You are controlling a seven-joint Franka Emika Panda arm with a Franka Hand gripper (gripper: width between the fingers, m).
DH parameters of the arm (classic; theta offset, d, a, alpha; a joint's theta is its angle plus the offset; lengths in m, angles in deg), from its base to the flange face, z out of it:
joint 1: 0 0.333 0 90
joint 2: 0 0 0 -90
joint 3: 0 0.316 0.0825 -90
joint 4: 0 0 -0.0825 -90
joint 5: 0 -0.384 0 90
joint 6: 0 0 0.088 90
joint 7: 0 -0.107 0 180
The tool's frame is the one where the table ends.
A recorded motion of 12 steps. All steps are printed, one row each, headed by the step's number.
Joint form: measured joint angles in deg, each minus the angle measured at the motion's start. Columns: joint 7, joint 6, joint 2, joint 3, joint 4, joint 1, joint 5.
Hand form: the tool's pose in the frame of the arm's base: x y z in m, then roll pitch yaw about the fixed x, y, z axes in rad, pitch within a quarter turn. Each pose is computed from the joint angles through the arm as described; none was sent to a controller.
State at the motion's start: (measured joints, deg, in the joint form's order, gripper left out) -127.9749 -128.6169 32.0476 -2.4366 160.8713 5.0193 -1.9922
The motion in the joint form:
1: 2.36 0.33 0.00 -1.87 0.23 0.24 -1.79
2: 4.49 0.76 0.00 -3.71 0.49 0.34 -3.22
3: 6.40 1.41 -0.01 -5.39 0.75 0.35 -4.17
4: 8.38 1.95 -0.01 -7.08 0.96 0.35 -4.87
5: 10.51 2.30 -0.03 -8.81 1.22 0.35 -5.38
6: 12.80 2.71 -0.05 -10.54 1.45 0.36 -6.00
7: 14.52 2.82 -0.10 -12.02 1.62 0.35 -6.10
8: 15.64 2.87 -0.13 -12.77 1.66 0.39 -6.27
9: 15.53 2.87 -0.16 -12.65 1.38 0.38 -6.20
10: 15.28 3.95 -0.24 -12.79 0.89 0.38 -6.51
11: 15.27 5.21 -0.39 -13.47 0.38 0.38 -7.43
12: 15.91 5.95 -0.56 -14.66 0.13 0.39 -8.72
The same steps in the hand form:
1: 0.3389 0.0104 0.3583 3.0744 0.0638 -2.2075
2: 0.3370 0.0023 0.3553 3.0436 0.0874 -2.2131
3: 0.3345 -0.0054 0.3519 3.0148 0.1037 -2.2162
4: 0.3322 -0.0132 0.3490 2.9911 0.1205 -2.2159
5: 0.3298 -0.0211 0.3458 2.9714 0.1381 -2.2117
6: 0.3273 -0.0288 0.3426 2.9514 0.1583 -2.2063
7: 0.3255 -0.0357 0.3401 2.9414 0.1726 -2.2013
8: 0.3248 -0.0389 0.3392 2.9370 0.1825 -2.1953
9: 0.3263 -0.0389 0.3411 2.9419 0.1825 -2.1945
10: 0.3268 -0.0394 0.3428 2.9272 0.1819 -2.2036
11: 0.3267 -0.0421 0.3438 2.9016 0.1907 -2.2246
12: 0.3261 -0.0468 0.3433 2.8756 0.2105 -2.2482

